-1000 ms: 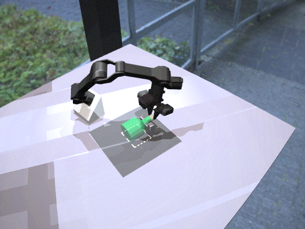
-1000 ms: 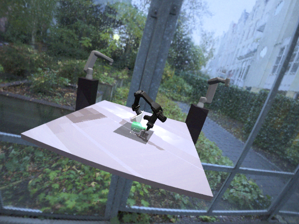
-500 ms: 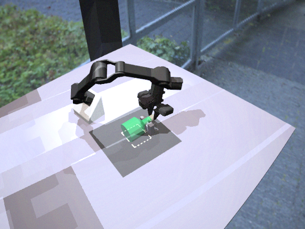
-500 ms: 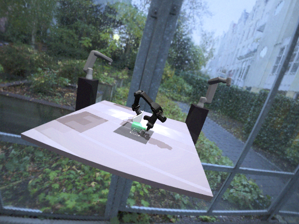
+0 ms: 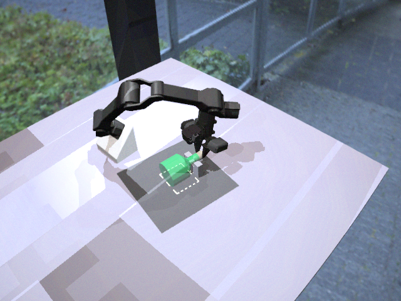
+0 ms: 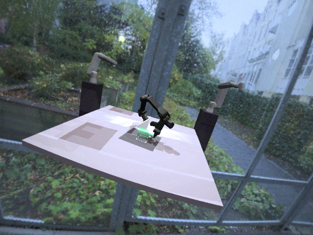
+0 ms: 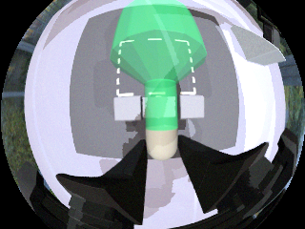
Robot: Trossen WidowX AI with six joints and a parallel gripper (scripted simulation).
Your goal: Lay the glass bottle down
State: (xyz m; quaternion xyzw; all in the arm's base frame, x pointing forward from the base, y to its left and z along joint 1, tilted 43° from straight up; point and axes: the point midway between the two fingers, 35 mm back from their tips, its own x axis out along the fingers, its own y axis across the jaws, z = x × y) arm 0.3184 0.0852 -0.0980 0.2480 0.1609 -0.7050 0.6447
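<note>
The glass bottle is 1 cm behind my gripper tip and 5 cm to the right of it. From my gripper tip the other things lie so: mat (2 cm behind, 11 cm to the right, 5 cm below).
</note>
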